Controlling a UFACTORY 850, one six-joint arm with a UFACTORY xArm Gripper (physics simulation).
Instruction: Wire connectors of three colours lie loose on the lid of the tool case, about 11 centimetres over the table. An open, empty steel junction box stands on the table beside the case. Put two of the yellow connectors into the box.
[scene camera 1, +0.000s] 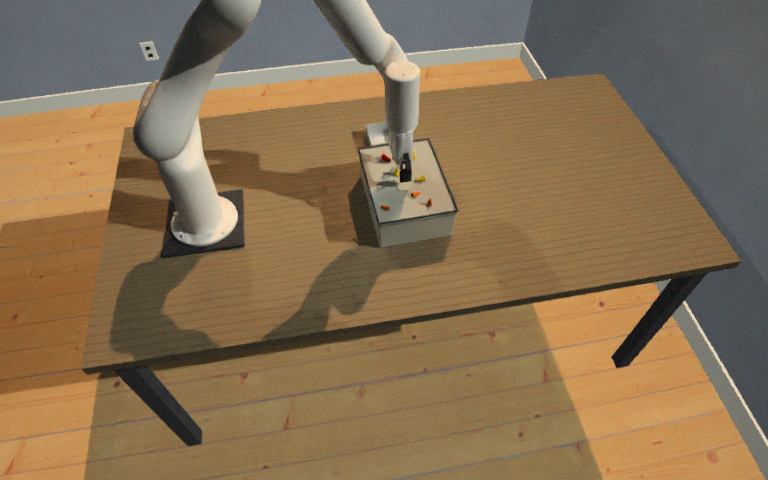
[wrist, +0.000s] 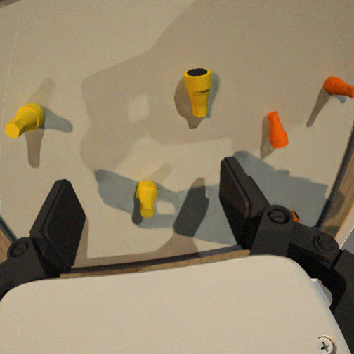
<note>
In view: my gripper (scene camera 1: 401, 169), a yellow connector (wrist: 197, 81) and a tool case (scene camera 1: 409, 219).
My gripper is seen too in the wrist view (wrist: 147, 188). The tool case shows as well in the wrist view (wrist: 116, 112).
</note>
